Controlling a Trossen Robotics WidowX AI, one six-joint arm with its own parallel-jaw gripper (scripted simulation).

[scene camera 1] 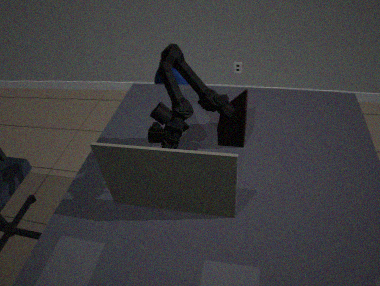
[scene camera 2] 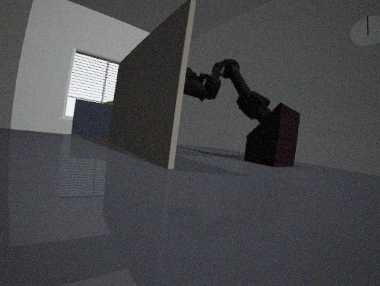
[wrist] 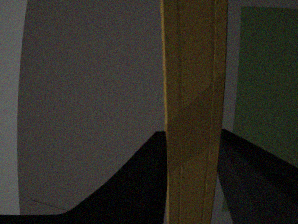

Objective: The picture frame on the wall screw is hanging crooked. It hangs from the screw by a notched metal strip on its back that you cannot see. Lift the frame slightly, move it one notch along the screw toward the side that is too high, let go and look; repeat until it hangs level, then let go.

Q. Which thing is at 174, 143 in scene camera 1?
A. My gripper.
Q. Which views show the picture frame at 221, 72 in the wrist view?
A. The wrist view only.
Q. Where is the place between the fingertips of my gripper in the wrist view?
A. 189, 140
